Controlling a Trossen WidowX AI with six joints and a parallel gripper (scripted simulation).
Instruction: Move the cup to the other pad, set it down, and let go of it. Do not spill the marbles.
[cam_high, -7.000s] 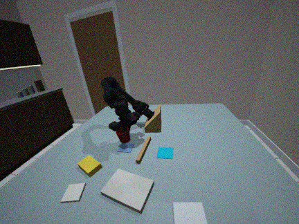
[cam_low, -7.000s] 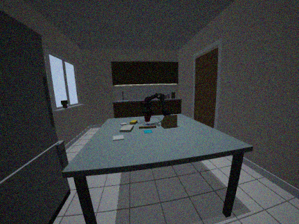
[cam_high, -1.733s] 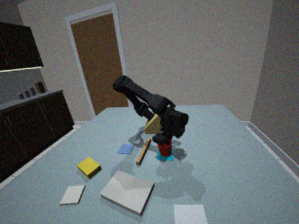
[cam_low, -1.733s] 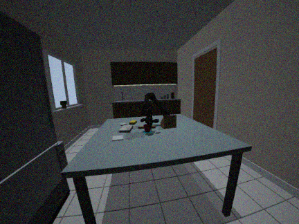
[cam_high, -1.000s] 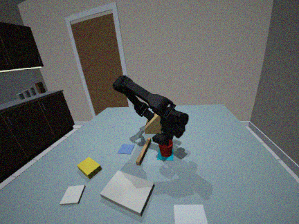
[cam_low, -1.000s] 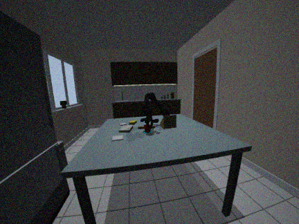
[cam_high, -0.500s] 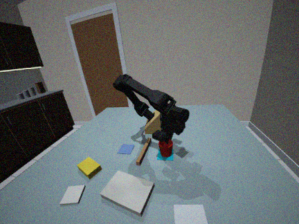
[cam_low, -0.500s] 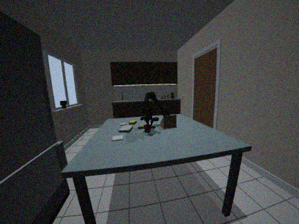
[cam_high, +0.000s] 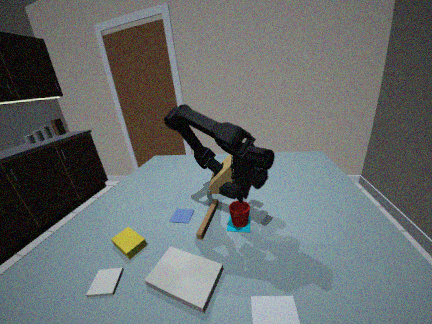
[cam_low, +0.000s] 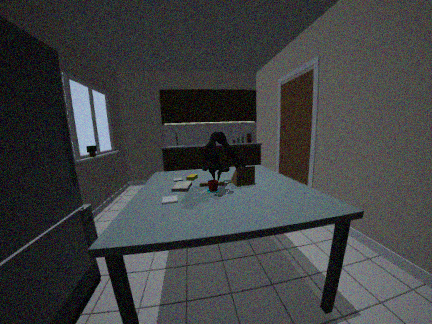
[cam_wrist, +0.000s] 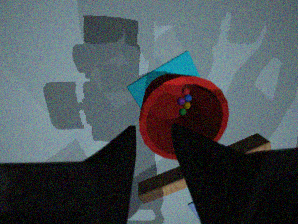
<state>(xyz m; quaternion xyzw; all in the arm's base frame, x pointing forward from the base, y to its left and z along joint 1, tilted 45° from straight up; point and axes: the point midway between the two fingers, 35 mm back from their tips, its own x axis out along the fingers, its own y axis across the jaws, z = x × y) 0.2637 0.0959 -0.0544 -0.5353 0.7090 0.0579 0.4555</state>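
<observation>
Now: gripper tip 50 mm above the red cup, 20 mm to the left of it and 20 mm short of it. From my gripper tip the other things lie so: cyan pad: 90 mm below, 30 mm ahead, 20 mm to the right; wooden stick: 140 mm to the right, 80 mm below; blue pad: 250 mm to the right, 90 mm below, 20 mm behind.
</observation>
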